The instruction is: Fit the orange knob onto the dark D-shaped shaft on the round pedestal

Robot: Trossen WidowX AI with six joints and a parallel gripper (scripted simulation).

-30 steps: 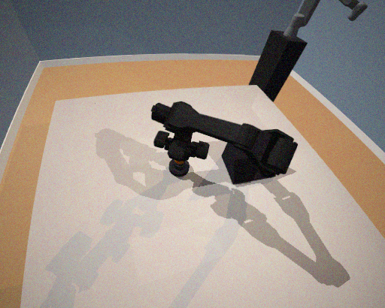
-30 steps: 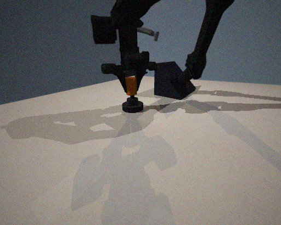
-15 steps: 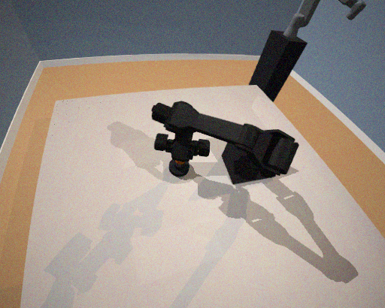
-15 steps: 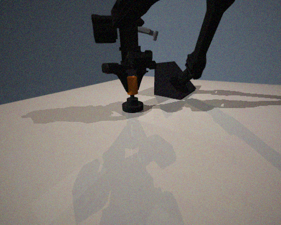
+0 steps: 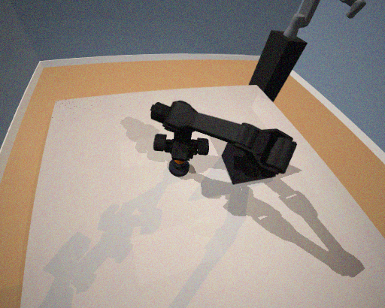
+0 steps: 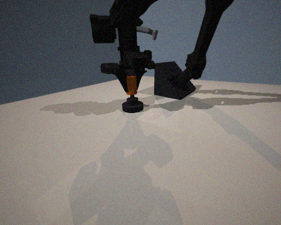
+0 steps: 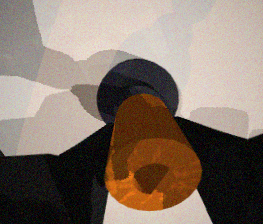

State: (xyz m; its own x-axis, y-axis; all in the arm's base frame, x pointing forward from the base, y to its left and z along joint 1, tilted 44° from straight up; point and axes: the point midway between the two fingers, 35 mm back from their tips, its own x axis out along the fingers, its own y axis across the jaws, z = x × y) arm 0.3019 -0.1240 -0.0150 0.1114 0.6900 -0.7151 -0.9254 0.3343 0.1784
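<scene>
Now: the orange knob 20 mm above my gripper tip. Also, from my gripper tip: round dark pedestal 40 mm below.
</scene>
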